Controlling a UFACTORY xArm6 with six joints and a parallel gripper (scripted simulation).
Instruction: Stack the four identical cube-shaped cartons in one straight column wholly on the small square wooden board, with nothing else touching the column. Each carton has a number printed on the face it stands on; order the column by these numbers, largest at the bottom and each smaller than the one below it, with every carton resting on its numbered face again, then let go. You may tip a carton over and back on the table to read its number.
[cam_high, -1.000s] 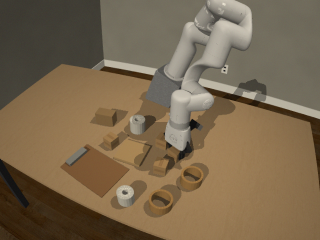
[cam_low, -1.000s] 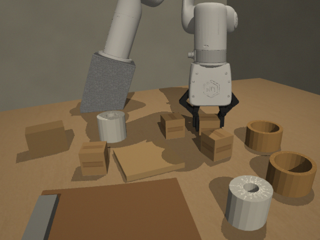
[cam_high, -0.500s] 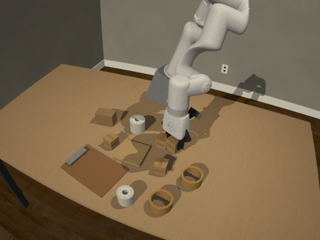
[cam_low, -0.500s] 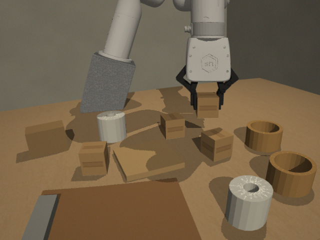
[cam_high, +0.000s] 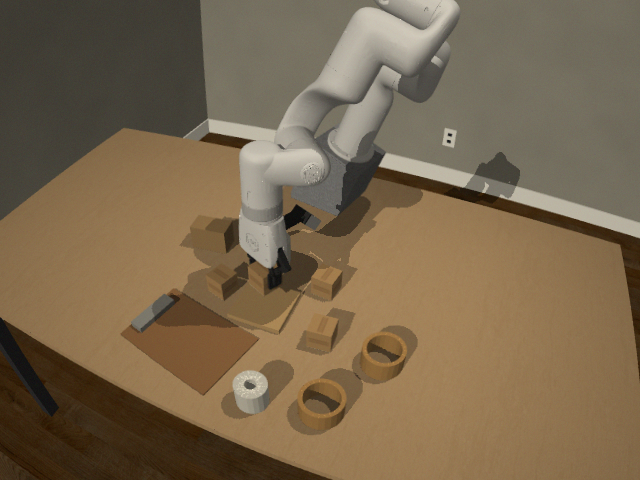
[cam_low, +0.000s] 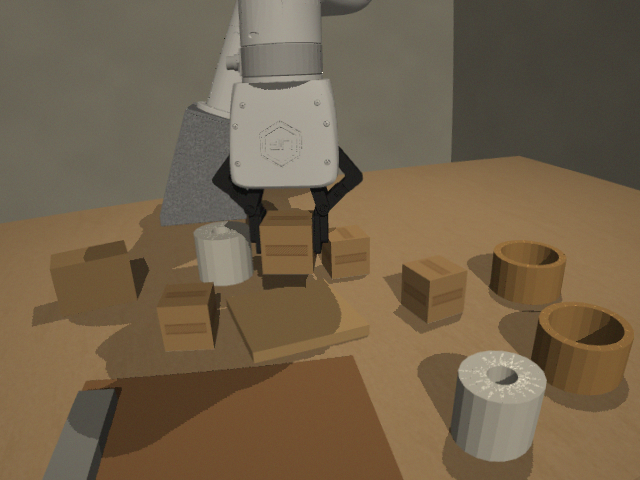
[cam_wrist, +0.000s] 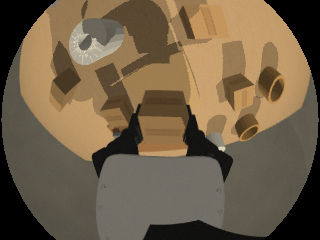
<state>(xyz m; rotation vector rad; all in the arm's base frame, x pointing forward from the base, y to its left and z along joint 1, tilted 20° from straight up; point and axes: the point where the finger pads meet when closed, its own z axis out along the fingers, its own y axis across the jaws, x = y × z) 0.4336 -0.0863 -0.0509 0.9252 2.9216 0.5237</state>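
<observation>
Right now my hand is 9 cm above the square wooden board, 1 cm to the left of it and 1 cm short of it. Round my hand: brown box: 19 cm to the right, 16 cm behind, 7 cm below.
</observation>
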